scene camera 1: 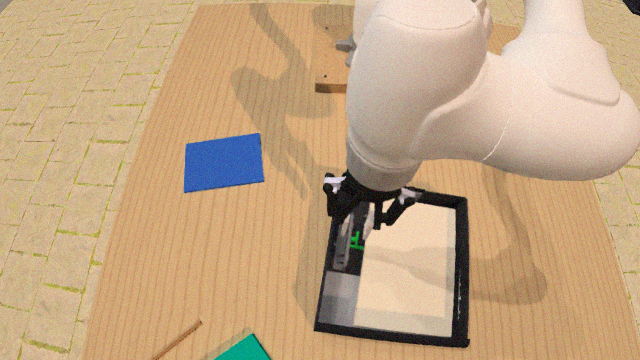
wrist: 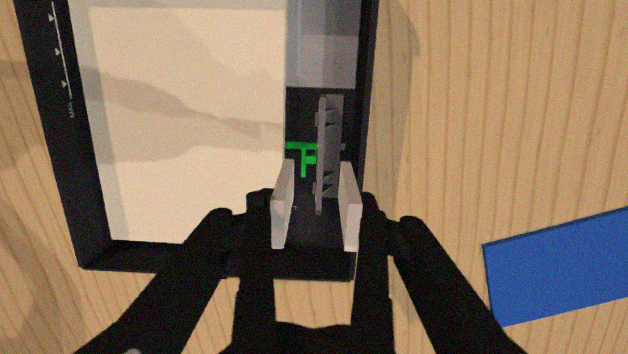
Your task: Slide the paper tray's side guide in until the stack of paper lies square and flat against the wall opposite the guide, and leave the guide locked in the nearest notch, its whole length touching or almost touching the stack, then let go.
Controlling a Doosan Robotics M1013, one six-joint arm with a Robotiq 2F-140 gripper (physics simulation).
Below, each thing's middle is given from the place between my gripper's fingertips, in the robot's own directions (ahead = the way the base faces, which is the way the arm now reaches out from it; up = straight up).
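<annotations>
The side guide (scene camera 1: pixel 341 257) is 1 cm behind my hand and 10 cm below it. I see the cream paper stack (scene camera 1: pixel 406 284) 3 cm ahead of my hand, 14 cm to the left of it and 11 cm below it. The blue sheet (scene camera 1: pixel 233 161) is 14 cm below my hand, and it sits 18 cm behind that hand and 35 cm to the right of it.
</annotations>
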